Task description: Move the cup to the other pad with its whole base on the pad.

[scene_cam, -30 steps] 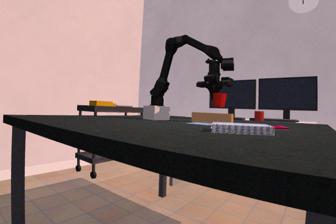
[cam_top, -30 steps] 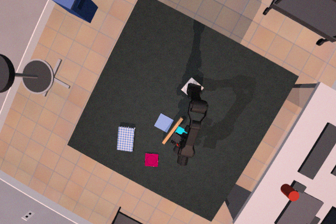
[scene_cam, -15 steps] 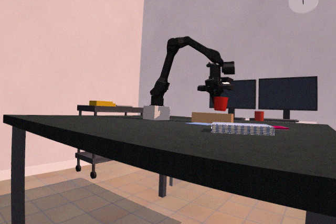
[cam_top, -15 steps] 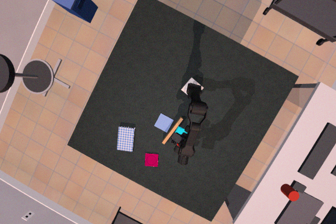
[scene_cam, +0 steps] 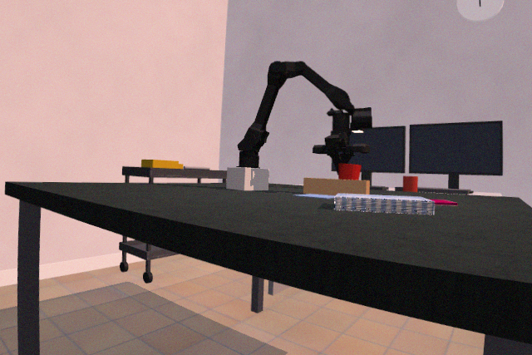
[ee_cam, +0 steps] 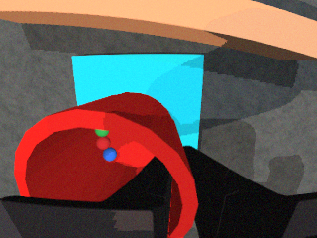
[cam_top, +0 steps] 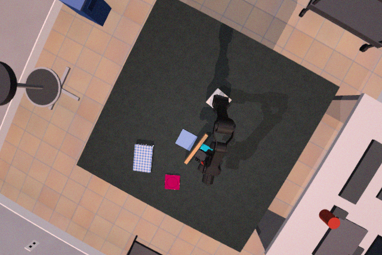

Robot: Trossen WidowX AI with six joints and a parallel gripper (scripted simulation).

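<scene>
Right now my hand is 50 mm above the red cup and 30 mm short of it. Round my hand: blue marble: 60 mm below, 50 mm ahead, 10 mm to the left; wooden bar: 80 mm to the right, 80 mm below, 10 mm ahead; green marble: 60 mm below, 50 mm ahead, 10 mm to the right.
</scene>
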